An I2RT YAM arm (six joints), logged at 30 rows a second.
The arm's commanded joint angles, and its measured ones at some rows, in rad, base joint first. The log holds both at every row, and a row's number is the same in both.
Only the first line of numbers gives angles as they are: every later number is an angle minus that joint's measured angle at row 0.
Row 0, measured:
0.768 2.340 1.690 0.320 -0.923 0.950
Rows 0 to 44, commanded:
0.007 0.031 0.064 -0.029 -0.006 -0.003
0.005 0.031 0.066 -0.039 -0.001 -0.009
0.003 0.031 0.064 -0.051 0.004 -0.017
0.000 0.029 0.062 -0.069 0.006 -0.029
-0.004 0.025 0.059 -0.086 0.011 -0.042
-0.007 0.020 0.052 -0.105 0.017 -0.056
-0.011 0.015 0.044 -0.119 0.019 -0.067
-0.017 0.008 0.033 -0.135 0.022 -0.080
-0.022 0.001 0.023 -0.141 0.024 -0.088
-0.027 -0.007 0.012 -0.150 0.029 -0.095
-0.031 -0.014 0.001 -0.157 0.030 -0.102
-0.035 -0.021 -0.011 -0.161 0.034 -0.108
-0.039 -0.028 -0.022 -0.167 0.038 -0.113
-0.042 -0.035 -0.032 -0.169 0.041 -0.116
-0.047 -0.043 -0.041 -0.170 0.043 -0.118
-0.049 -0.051 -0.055 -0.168 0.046 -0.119
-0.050 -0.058 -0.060 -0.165 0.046 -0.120
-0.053 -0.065 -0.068 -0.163 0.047 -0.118
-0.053 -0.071 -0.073 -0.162 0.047 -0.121
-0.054 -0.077 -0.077 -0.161 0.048 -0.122
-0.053 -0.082 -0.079 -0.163 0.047 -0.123
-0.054 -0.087 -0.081 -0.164 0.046 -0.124
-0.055 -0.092 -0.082 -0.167 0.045 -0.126
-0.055 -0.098 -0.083 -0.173 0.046 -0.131
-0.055 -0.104 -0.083 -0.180 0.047 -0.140
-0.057 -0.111 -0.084 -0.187 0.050 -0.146
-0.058 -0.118 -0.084 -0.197 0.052 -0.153
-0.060 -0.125 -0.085 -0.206 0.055 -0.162
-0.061 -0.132 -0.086 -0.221 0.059 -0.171
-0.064 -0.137 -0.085 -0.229 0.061 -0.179
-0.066 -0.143 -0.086 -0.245 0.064 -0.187
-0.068 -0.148 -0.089 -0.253 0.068 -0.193
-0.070 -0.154 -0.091 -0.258 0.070 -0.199
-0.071 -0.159 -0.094 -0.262 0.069 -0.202
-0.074 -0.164 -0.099 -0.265 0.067 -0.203
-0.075 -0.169 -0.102 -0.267 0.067 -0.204
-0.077 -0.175 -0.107 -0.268 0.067 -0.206
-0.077 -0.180 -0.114 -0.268 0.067 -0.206
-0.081 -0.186 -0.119 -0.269 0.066 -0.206
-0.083 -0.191 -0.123 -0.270 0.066 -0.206
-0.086 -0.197 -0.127 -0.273 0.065 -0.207
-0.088 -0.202 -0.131 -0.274 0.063 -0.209
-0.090 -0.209 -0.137 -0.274 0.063 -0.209
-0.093 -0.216 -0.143 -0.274 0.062 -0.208
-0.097 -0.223 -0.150 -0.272 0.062 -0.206
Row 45, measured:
-0.083 -0.175 -0.125 -0.232 0.045 -0.194
